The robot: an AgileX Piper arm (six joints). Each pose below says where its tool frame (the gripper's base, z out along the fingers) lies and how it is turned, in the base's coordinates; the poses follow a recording.
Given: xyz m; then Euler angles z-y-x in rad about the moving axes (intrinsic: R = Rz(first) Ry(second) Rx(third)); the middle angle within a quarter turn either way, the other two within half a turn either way.
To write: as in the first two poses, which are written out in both.
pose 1, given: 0.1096 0.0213 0.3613 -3.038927 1.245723 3.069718
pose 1, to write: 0.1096 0.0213 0.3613 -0.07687 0.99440 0.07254 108.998
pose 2, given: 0.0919 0.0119 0.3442 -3.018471 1.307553 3.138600
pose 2, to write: 0.0919 0.0119 0.3442 -0.06259 0.99686 0.04857 105.260
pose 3, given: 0.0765 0.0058 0.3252 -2.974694 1.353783 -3.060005
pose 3, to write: 0.0765 0.0058 0.3252 -0.05062 0.99837 0.02628 102.441
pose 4, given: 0.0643 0.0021 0.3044 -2.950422 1.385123 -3.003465
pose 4, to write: 0.0643 0.0021 0.3044 -0.03825 0.99922 0.01031 100.543
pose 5, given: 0.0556 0.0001 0.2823 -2.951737 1.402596 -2.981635
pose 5, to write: 0.0556 0.0001 0.2823 -0.02734 0.99963 0.00026 99.513
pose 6, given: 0.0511 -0.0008 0.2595 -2.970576 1.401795 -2.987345
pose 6, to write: 0.0511 -0.0008 0.2595 -0.02039 0.99978 -0.00492 99.569
